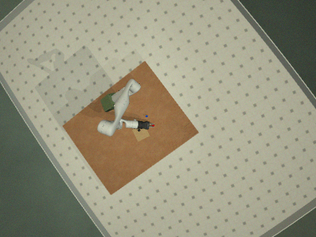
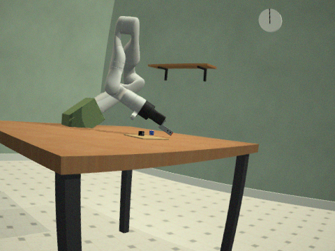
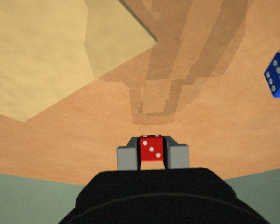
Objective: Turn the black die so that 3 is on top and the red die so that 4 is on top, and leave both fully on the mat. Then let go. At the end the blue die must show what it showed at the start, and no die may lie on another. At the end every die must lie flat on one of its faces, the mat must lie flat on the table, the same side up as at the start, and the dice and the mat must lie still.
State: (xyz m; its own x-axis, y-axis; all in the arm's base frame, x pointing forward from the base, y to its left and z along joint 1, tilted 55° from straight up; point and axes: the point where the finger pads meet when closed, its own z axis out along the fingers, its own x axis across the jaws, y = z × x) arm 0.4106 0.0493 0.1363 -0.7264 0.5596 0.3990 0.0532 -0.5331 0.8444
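Right now my hand is 110 mm past the blue die and 20 mm above it. The rest, counted from my hand: tan mat (140 mm to the right, 30 mm below); then black die (30 mm behind, 140 mm to the right, 20 mm below); then red die (10 mm ahead, 10 mm to the left, 10 mm below).
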